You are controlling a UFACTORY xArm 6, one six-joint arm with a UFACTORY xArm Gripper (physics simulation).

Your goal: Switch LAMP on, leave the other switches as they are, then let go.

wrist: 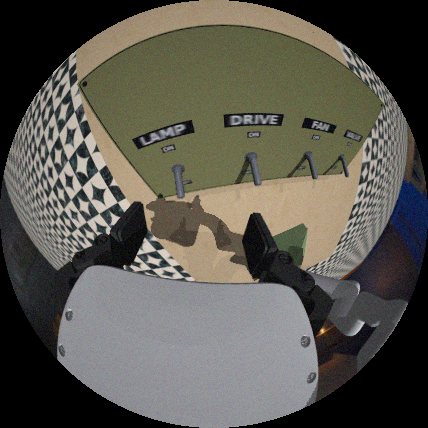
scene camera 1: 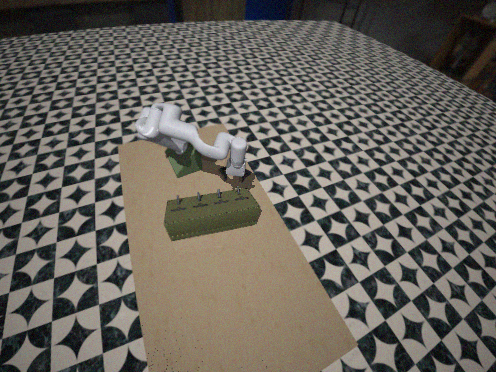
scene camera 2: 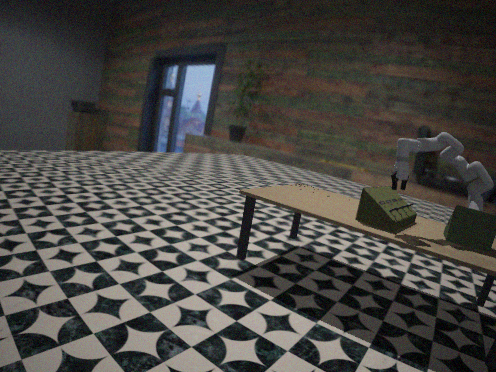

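Pixels of known places: gripper, fingertip midpoint: point(wrist: 194, 221) point(scene camera 1: 234, 179) point(scene camera 2: 398, 189); arm's base at its link origin: point(scene camera 1: 181, 146) point(scene camera 2: 474, 221).
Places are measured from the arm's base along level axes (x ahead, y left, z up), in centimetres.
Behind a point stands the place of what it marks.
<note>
The olive-green switch box point(scene camera 1: 215, 222) @[y -9.2, x 63.9, z -1.9 cm] point(scene camera 2: 375, 212) @[y 17.7, x 61.3, z -6.1 cm] point(wrist: 220, 75) @[y 1.8, x 61.3, z 2.3 cm] stands on the table with four grey levers in a row. In the wrist view, the LAMP lever point(wrist: 179, 181) @[y 13.5, x 51.5, z -2.2 cm] is at the left end and points down, away from its ON label. The DRIVE lever point(wrist: 254, 170) @[y 2.7, x 47.4, z -2.0 cm], FAN lever point(wrist: 311, 165) @[y -8.4, x 43.6, z -2.2 cm] and VALVE lever point(wrist: 343, 165) @[y -19.6, x 39.6, z -2.5 cm] also point away from their ON labels. My gripper point(scene camera 1: 236, 177) @[y 10.4, x 51.2, z 8.8 cm] point(scene camera 2: 399, 184) @[y 10.4, x 51.2, z 8.8 cm] point(wrist: 194, 221) @[y 10.4, x 51.2, z 8.8 cm] is open and empty. It hangs above the lever side of the box, near the LAMP end, apart from the levers.
A green block point(scene camera 1: 182, 167) @[y -6.4, x 13.6, z -6.0 cm] point(scene camera 2: 469, 227) @[y 8.1, x 4.1, z -2.9 cm] point(wrist: 298, 239) @[y -6.0, x 14.1, z -7.9 cm] stands at the arm's base, behind the lever side of the box. The tan table point(scene camera 1: 225, 295) @[y -22.5, x 96.1, z -14.0 cm] point(scene camera 2: 310, 197) @[y -17.7, x 109.9, z -14.0 cm] has a long edge close beside the LAMP end. The arm's shadow falls on the table near that end.
</note>
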